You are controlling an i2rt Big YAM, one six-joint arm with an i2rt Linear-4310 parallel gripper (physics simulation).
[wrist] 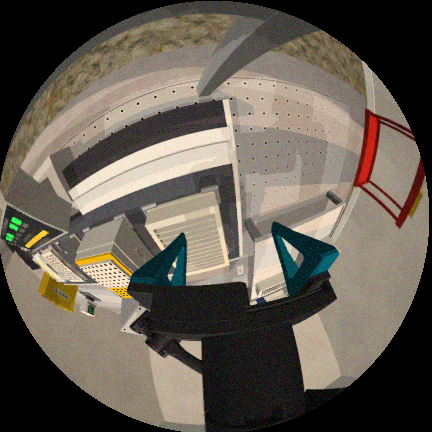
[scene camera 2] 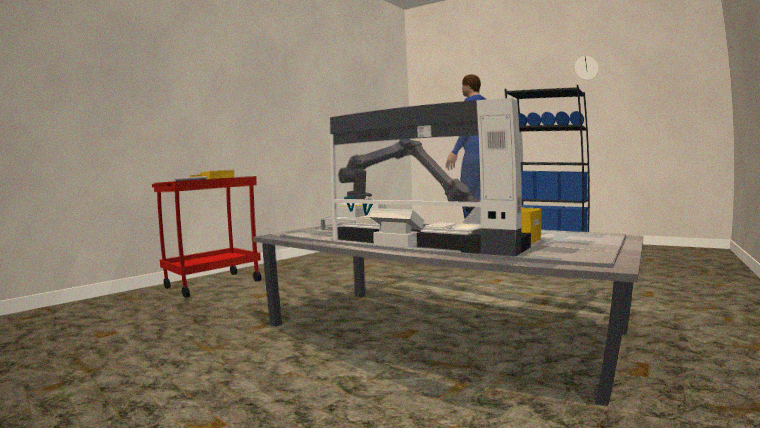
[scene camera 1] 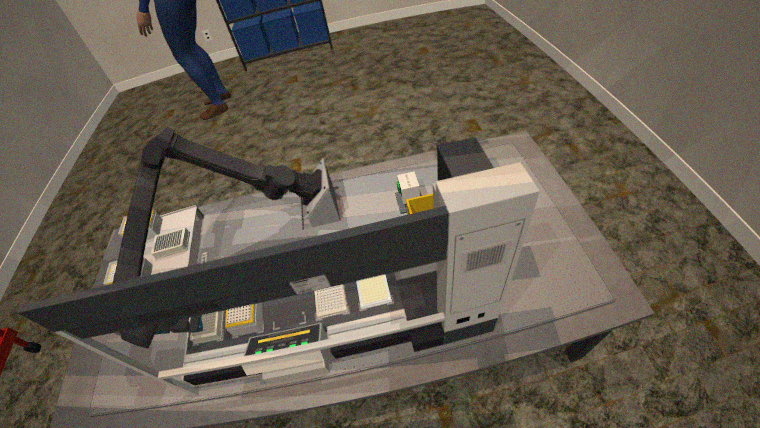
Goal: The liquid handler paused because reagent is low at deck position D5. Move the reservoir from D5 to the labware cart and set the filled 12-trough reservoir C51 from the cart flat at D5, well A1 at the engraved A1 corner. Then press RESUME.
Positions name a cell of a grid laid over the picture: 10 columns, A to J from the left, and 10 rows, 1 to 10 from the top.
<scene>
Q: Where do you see an instrument tower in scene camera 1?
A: G5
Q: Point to a dark gantry beam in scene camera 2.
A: G3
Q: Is my gripper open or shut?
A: Open.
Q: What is my gripper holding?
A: Nothing.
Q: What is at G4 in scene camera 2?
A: An instrument tower.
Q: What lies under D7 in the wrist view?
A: My gripper.
</scene>
